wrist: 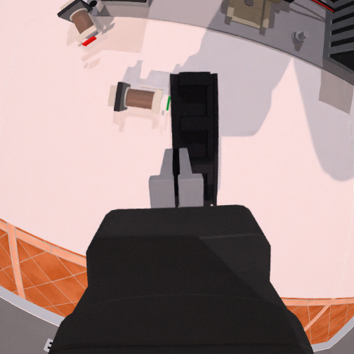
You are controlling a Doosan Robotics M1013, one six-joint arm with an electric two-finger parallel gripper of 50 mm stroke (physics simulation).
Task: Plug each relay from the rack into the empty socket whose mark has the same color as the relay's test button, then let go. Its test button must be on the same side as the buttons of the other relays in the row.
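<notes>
A relay with a green test button (141, 99) lies on its side on the pale table, its button end close to the left edge of the black rack (196, 123). A second relay with a red test button (82, 21) lies on its side at the upper left, near the grey housing. The rack's visible bays show no relay. My gripper (176, 162) is shut with nothing between the fingers. Its fingertips are over the lower left part of the rack, below the green-button relay in the view; they hide part of the rack. The coloured marks and sockets do not show.
A grey base plate (280, 37) runs across the top right, carrying a tan block (248, 14), a bolt (300, 36) and a black ribbed part (344, 37). A grey housing (120, 9) stands at the top. Orange tiled floor (37, 265) shows past the table's lower edge.
</notes>
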